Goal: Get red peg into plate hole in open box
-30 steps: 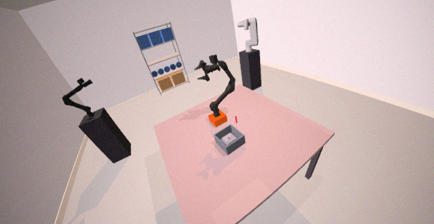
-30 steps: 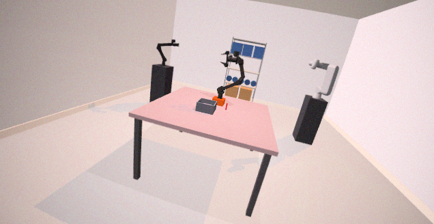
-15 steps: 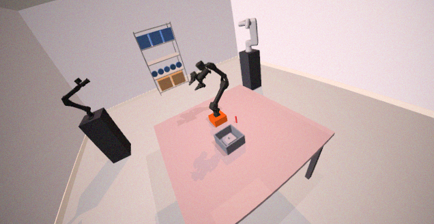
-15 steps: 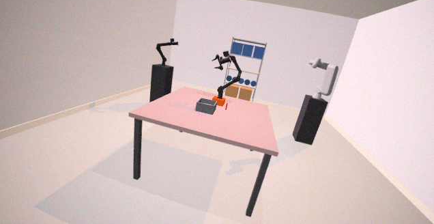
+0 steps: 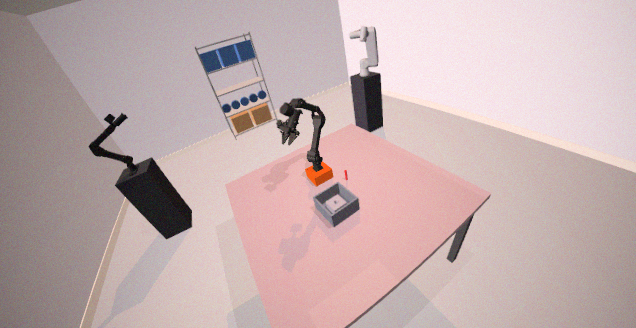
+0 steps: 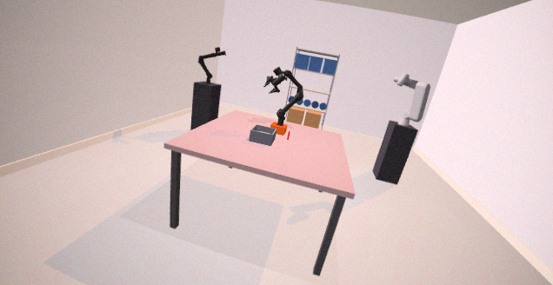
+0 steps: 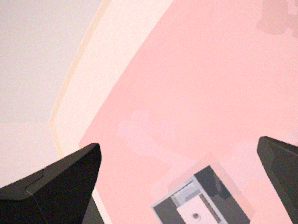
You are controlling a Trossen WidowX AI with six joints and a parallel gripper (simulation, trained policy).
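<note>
Now: the red peg 35 cm below my gripper tip, 30 cm to the left of it and 10 cm ahead of it. The rest, counted from my gripper tip: grey box (36 cm below, 28 cm ahead, 11 cm to the left).
</note>
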